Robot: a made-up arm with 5 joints.
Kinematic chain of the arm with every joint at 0, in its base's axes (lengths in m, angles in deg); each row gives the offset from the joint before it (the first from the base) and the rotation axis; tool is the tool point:
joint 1: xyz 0 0 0.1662 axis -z
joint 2: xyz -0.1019 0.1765 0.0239 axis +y
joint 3: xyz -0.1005 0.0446 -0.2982 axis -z
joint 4: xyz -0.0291 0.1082 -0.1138 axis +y
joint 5: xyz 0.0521 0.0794 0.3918 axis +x
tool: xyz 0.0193 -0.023 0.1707
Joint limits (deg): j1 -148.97..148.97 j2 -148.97..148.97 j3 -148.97..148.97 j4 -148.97..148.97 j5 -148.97..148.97
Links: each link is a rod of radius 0.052 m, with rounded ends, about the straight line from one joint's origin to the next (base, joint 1, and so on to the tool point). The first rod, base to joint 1, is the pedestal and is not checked.
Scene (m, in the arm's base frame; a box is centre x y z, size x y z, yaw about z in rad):
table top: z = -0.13
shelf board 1: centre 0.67 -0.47 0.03 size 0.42 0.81 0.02 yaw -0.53
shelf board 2: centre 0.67 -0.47 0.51 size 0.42 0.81 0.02 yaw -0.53
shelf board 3: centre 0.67 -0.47 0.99 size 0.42 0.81 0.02 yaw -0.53
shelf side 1: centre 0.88 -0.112 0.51 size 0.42 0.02 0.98 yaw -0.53
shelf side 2: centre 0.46 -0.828 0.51 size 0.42 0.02 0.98 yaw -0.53
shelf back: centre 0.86 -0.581 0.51 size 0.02 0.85 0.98 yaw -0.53
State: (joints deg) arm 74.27 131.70 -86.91 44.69 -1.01
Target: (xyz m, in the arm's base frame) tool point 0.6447 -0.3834 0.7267
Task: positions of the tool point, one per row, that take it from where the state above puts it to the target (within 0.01 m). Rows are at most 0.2 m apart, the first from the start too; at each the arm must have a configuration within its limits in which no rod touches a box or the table.
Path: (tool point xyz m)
1: 0.5764 0.0100 0.4477
2: 0.4830 -0.1209 0.4502
3: 0.3595 -0.2131 0.4255
4: 0.3841 -0.2627 0.4995
5: 0.3921 -0.3133 0.5811
6: 0.3852 -0.3589 0.6667
7: 0.4862 -0.3810 0.6878
8: 0.5746 -0.3890 0.7057
9: 0.6447 -0.3834 0.7267

